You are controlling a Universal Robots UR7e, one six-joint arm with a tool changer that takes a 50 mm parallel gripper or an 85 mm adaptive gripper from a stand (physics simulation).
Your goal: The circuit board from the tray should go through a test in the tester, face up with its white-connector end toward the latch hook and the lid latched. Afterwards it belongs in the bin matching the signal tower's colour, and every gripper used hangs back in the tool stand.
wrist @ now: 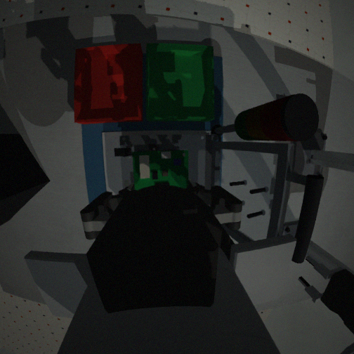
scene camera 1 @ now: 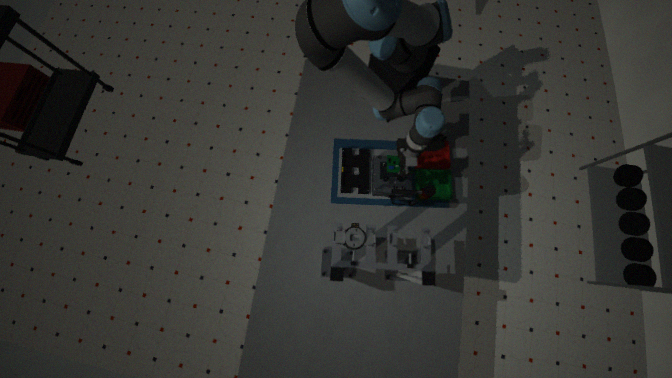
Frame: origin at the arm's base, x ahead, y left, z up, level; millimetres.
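Seen in the pictures: arm's base, link origin: (scene camera 1: 408,52).
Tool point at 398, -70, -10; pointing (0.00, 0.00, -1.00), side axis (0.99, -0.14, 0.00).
Offsets run from my tool point to a thing's top centre, as dx, dy, dz. "spot": to the spot under its first point.
My gripper (scene camera 1: 401,165) (wrist: 161,189) is shut on the circuit board @(+0, -2, -159) (scene camera 1: 393,164) (wrist: 171,178); its dark body hides the near edge and the fingertips. The green board is face up, with a pale connector at its left end in the wrist view. It is over the grey tester @(spot: +87, -103, -205) (scene camera 1: 378,188) (wrist: 115,172); the height gap is unclear. The tester's lid frame (wrist: 282,175) stands open at the right, and a small black block, possibly the latch hook, is at the left. The signal tower @(+142, +67, -86) (scene camera 1: 426,192) (wrist: 272,120) shows dim red and green sections; which is lit is unclear.
A red bin (scene camera 1: 435,159) (wrist: 107,82) and green bin (scene camera 1: 436,185) (wrist: 180,82) stand beyond the tester. The black tray @(spot: +16, -150, -326) (scene camera 1: 362,182) is left of it in the scene view. The tool stand (scene camera 1: 380,261) is below, with a ring-shaped tool part @(spot: +284, -243, +4) (scene camera 1: 355,237) at its left slot.
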